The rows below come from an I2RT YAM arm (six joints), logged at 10 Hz.
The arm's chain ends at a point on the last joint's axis. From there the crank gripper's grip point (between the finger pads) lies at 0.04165 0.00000 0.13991 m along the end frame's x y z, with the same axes.
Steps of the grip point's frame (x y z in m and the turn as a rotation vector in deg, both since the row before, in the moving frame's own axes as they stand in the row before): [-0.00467 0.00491 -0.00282 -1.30 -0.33 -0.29]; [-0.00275 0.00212 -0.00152 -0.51 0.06 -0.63]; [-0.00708 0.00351 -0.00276 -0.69 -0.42 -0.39]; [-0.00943 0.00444 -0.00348 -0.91 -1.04 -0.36]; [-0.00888 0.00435 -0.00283 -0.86 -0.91 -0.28]
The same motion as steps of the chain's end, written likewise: [-0.00387 0.00194 -0.00302 -1.30 -0.33 -0.29]; [-0.00290 0.00133 -0.00147 -0.51 0.06 -0.63]; [-0.00606 0.00210 -0.00305 -0.69 -0.42 -0.39]; [-0.00689 0.00247 -0.00420 -0.91 -1.04 -0.36]; [-0.00666 0.00244 -0.00346 -0.86 -0.91 -0.28]
